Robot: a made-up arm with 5 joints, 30 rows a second.
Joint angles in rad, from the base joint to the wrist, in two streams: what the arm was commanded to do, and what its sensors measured. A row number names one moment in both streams.
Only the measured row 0 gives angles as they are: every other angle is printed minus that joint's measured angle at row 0.
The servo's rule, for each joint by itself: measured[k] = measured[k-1] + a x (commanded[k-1-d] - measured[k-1]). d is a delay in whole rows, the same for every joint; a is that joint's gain. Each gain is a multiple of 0.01, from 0.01 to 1. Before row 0 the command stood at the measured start. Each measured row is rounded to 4 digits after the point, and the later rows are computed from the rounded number. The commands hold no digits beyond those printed.
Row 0, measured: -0.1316 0.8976 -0.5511 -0.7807 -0.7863
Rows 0 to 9, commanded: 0.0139 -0.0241 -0.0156 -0.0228 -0.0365; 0.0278 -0.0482 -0.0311 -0.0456 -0.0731; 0.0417 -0.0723 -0.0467 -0.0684 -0.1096; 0.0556 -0.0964 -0.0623 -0.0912 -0.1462; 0.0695 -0.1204 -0.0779 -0.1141 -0.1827; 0.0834 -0.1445 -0.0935 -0.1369 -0.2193; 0.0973 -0.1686 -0.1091 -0.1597 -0.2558; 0.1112 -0.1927 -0.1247 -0.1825 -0.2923; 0.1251 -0.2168 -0.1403 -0.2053 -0.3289; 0.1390 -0.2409 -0.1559 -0.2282 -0.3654
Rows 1 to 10, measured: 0.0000 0.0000 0.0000 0.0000 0.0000; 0.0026 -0.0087 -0.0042 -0.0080 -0.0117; 0.0074 -0.0229 -0.0115 -0.0212 -0.0313; 0.0139 -0.0407 -0.0210 -0.0377 -0.0564; 0.0218 -0.0608 -0.0322 -0.0564 -0.0851; 0.0309 -0.0823 -0.0445 -0.0766 -0.1163; 0.0409 -0.1047 -0.0577 -0.0977 -0.1493; 0.0516 -0.1277 -0.0716 -0.1194 -0.1834; 0.0629 -0.1511 -0.0859 -0.1415 -0.2182; 0.0747 -0.1748 -0.1006 -0.1638 -0.2536
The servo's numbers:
d 1
a 0.19 0.36 0.27 0.35 0.32

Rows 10 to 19, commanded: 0.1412 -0.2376 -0.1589 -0.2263 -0.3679; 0.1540 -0.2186 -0.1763 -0.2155 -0.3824; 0.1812 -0.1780 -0.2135 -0.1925 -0.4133; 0.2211 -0.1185 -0.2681 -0.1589 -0.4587; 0.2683 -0.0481 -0.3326 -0.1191 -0.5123; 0.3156 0.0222 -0.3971 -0.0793 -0.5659; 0.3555 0.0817 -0.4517 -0.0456 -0.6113; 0.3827 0.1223 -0.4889 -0.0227 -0.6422; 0.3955 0.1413 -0.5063 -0.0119 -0.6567; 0.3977 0.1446 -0.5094 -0.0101 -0.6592
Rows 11 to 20, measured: 0.0869 -0.1986 -0.1155 -0.1863 -0.2894; 0.0972 -0.2126 -0.1272 -0.2003 -0.3145; 0.1080 -0.2148 -0.1405 -0.2056 -0.3362; 0.1219 -0.2016 -0.1602 -0.2010 -0.3609; 0.1407 -0.1717 -0.1893 -0.1863 -0.3922; 0.1649 -0.1272 -0.2280 -0.1628 -0.4306; 0.1935 -0.0734 -0.2737 -0.1336 -0.4739; 0.2243 -0.0176 -0.3218 -0.1028 -0.5179; 0.2544 0.0328 -0.3669 -0.0748 -0.5577; 0.2812 0.0719 -0.4045 -0.0528 -0.5894
